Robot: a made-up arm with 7 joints. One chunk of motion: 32 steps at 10 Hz.
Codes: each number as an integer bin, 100 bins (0 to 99) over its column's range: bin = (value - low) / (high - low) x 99, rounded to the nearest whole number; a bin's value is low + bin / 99 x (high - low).
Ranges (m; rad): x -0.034..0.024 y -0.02..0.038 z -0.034..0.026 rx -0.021..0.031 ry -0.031..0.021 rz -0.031..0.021
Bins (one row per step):
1: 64 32 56 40 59 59
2: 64 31 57 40 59 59
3: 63 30 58 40 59 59
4: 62 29 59 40 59 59
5: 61 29 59 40 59 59
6: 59 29 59 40 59 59
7: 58 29 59 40 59 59
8: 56 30 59 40 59 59
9: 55 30 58 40 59 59
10: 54 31 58 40 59 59
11: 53 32 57 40 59 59
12: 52 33 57 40 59 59
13: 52 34 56 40 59 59
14: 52 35 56 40 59 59
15: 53 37 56 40 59 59
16: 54 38 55 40 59 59
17: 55 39 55 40 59 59
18: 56 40 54 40 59 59
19: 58 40 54 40 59 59
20: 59 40 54 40 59 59
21: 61 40 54 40 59 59
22: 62 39 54 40 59 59
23: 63 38 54 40 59 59
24: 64 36 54 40 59 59
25: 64 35 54 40 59 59
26: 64 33 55 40 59 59
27: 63 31 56 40 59 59
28: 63 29 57 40 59 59
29: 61 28 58 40 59 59
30: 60 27 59 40 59 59
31: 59 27 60 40 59 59
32: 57 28 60 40 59 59
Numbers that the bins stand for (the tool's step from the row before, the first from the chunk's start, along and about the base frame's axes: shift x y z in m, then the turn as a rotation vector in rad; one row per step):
1: 0.00349 -0.00125 -0.00006 0.00001 -0.00001 -0.00001
2: 0.00349 -0.00184 0.00055 0.00001 -0.00001 -0.00001
3: 0.00291 -0.00242 0.00115 0.00001 -0.00001 -0.00001
4: 0.00232 -0.00301 0.00176 0.00001 -0.00001 -0.00001
5: 0.00174 -0.00301 0.00176 0.00001 -0.00001 -0.00001
6: 0.00057 -0.00301 0.00176 0.00001 -0.00001 -0.00001
7: -0.00002 -0.00301 0.00176 0.00001 -0.00001 -0.00001
8: -0.00119 -0.00242 0.00176 0.00001 -0.00001 -0.00001
9: -0.00178 -0.00242 0.00115 0.00001 -0.00001 -0.00001
10: -0.00236 -0.00184 0.00115 0.00001 -0.00001 -0.00001
11: -0.00295 -0.00125 0.00055 0.00001 -0.00001 -0.00001
12: -0.00354 -0.00067 0.00055 0.00001 -0.00001 -0.00001
13: -0.00354 -0.00008 -0.00006 0.00001 -0.00001 -0.00001
14: -0.00354 0.00051 -0.00006 0.00001 -0.00001 -0.00001
15: -0.00295 0.00168 -0.00006 0.00001 -0.00001 -0.00001
16: -0.00236 0.00226 -0.00067 0.00001 -0.00001 -0.00001
17: -0.00178 0.00285 -0.00067 0.00001 -0.00001 -0.00001
18: -0.00119 0.00343 -0.00127 0.00001 -0.00001 -0.00001
19: -0.00002 0.00343 -0.00127 0.00001 -0.00001 -0.00001
20: 0.00057 0.00343 -0.00127 0.00001 -0.00001 -0.00001
21: 0.00174 0.00343 -0.00127 0.00001 -0.00001 -0.00001
22: 0.00232 0.00285 -0.00127 0.00001 -0.00001 -0.00001
23: 0.00291 0.00226 -0.00127 0.00001 -0.00001 -0.00001
24: 0.00349 0.00109 -0.00127 0.00001 -0.00001 -0.00001
25: 0.00349 0.00051 -0.00127 0.00001 -0.00001 -0.00001
26: 0.00349 -0.00067 -0.00067 0.00001 -0.00001 -0.00001
27: 0.00291 -0.00184 -0.00006 0.00001 -0.00001 -0.00001
28: 0.00291 -0.00301 0.00055 0.00001 -0.00001 -0.00001
29: 0.00174 -0.00360 0.00115 0.00001 -0.00001 -0.00001
30: 0.00115 -0.00418 0.00176 0.00001 -0.00001 -0.00001
31: 0.00057 -0.00418 0.00236 0.00001 -0.00001 -0.00001
32: -0.00061 -0.00360 0.00236 0.00001 -0.00001 -0.00001

